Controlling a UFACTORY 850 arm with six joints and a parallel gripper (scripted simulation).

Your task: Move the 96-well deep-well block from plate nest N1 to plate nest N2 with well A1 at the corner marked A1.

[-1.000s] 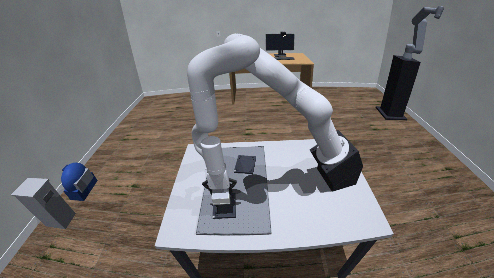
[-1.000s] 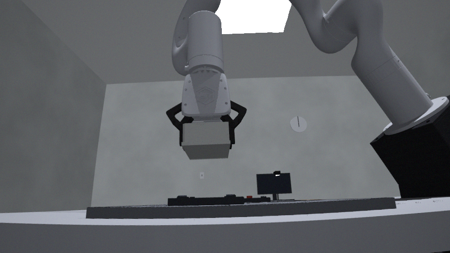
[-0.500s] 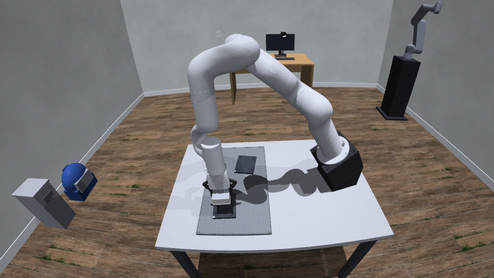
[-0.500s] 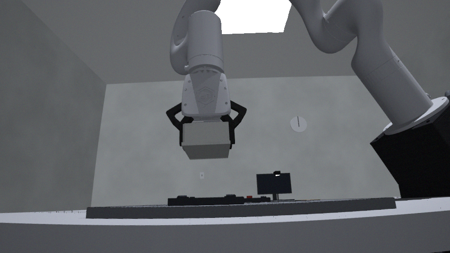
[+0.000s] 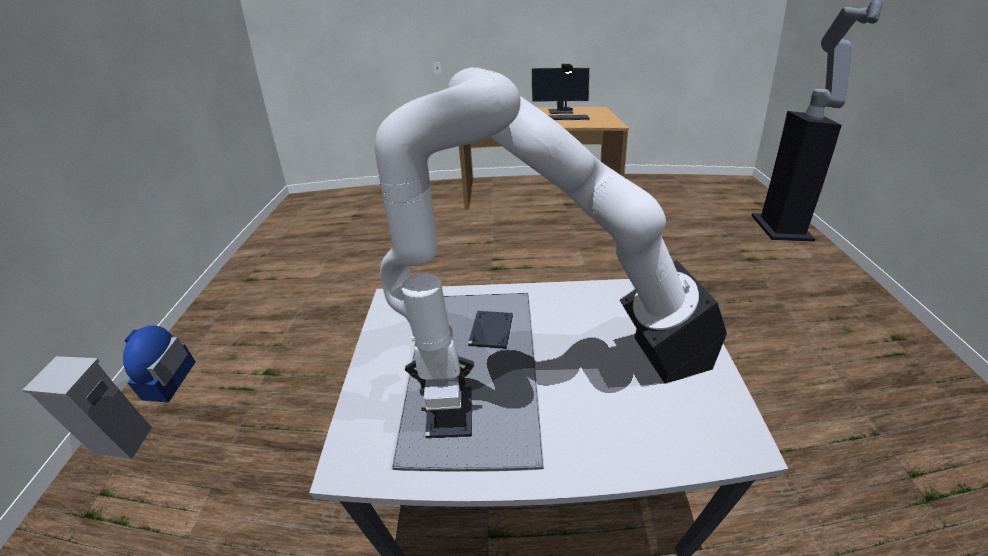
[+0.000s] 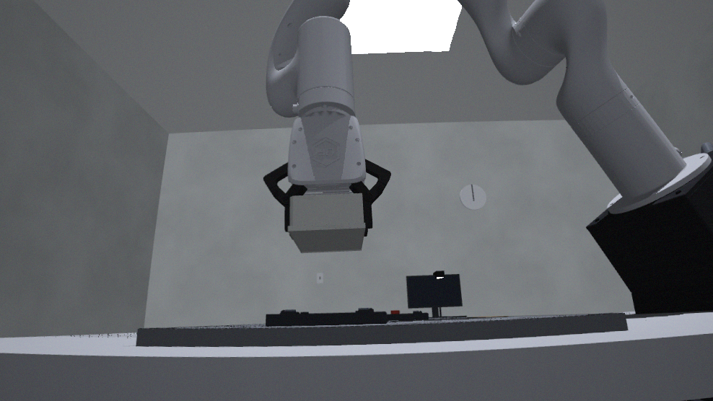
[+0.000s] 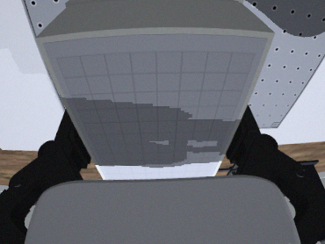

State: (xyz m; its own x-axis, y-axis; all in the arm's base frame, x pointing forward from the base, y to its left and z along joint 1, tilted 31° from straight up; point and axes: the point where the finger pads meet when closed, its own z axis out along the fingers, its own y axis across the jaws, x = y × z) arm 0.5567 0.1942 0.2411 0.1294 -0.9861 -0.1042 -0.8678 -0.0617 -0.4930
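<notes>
The dark plate nest N2 lies 110 mm below my hand. Also, from my hand: grey 96-well deep-well block: right at my hand; then plate nest N1: 340 mm to the right, 110 mm below, 80 mm behind.
</notes>
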